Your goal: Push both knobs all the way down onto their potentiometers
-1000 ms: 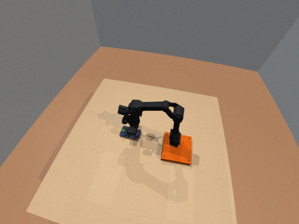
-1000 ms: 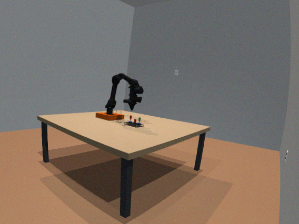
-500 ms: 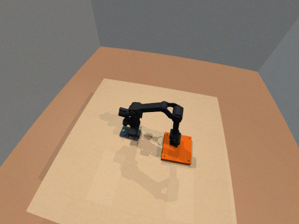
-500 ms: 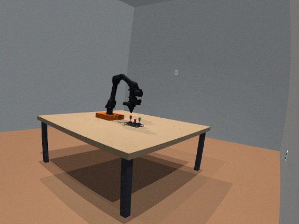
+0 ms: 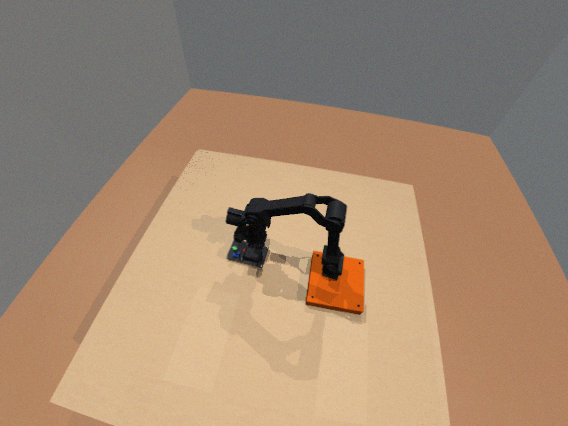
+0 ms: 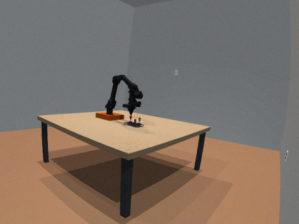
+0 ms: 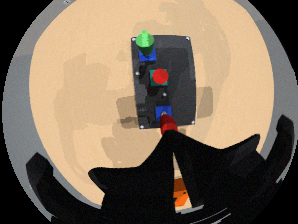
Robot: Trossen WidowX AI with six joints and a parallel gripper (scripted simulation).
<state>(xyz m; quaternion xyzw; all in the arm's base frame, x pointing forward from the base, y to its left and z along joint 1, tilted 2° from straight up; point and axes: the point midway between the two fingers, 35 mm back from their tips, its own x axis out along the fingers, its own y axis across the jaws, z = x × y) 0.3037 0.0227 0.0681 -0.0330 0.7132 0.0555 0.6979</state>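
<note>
The red knob is 20 mm below my gripper tip. The rest, counted from my gripper tip: green knob 90 mm ahead, 20 mm to the left, 20 mm below.
</note>
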